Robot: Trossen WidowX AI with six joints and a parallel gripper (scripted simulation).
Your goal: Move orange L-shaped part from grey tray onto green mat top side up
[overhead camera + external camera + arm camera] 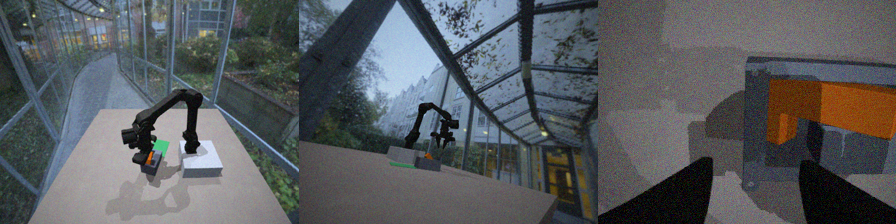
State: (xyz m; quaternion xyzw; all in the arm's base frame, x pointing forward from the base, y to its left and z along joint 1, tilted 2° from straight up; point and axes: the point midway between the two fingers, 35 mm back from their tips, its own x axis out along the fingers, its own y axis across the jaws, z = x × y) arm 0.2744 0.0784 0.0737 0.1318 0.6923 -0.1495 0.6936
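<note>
My gripper tip is now 100 mm above the orange L-shaped part, 40 mm to the left of it and 20 mm past it. The rest, counted from my gripper tip: green mat 200 mm to the right, 160 mm below, 90 mm behind.
</note>
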